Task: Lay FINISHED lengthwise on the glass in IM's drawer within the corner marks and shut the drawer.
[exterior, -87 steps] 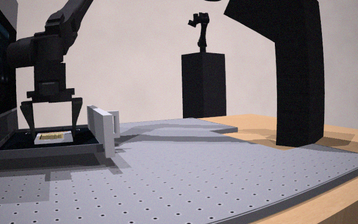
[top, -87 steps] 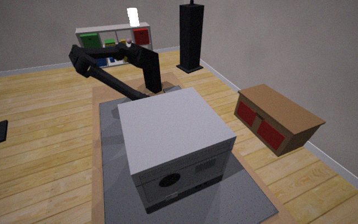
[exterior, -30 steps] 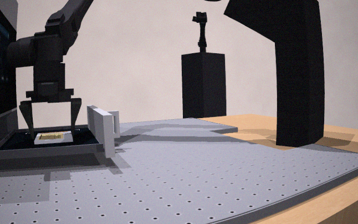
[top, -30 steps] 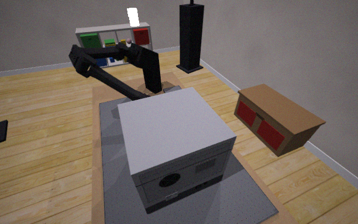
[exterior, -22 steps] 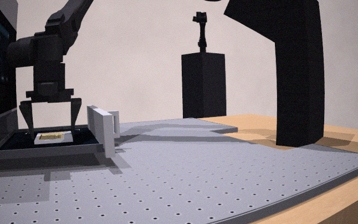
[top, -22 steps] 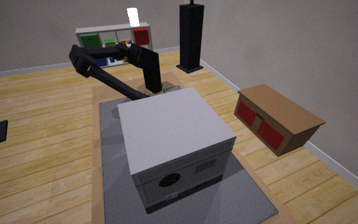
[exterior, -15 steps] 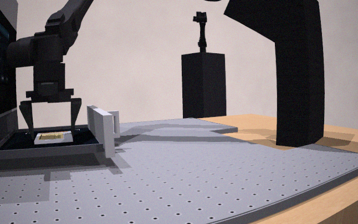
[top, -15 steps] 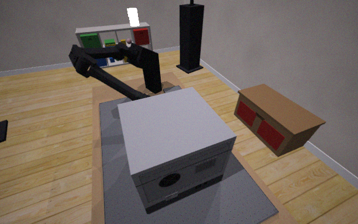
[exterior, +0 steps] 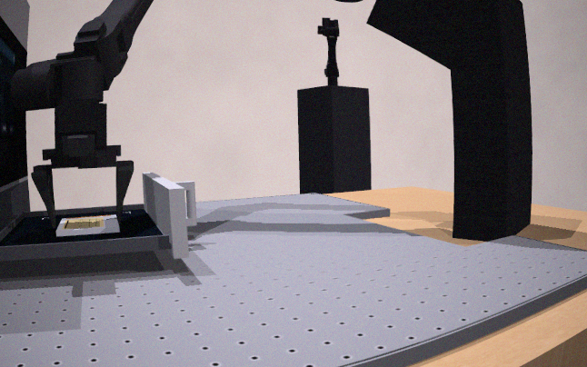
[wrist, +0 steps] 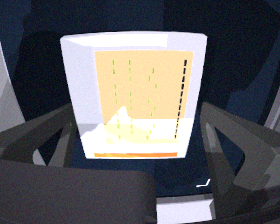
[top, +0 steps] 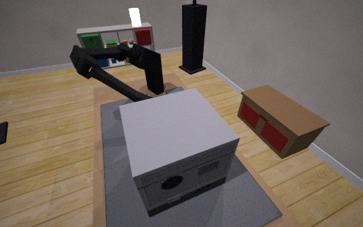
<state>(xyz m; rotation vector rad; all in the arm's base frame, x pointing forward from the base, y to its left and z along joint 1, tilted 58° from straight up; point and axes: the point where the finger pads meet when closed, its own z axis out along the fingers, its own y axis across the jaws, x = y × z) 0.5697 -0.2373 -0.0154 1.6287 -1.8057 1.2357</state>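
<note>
The finished cassette is 10 mm below my hand. The rest, counted from my hand: drawer: 10 mm ahead, 10 mm above.
</note>
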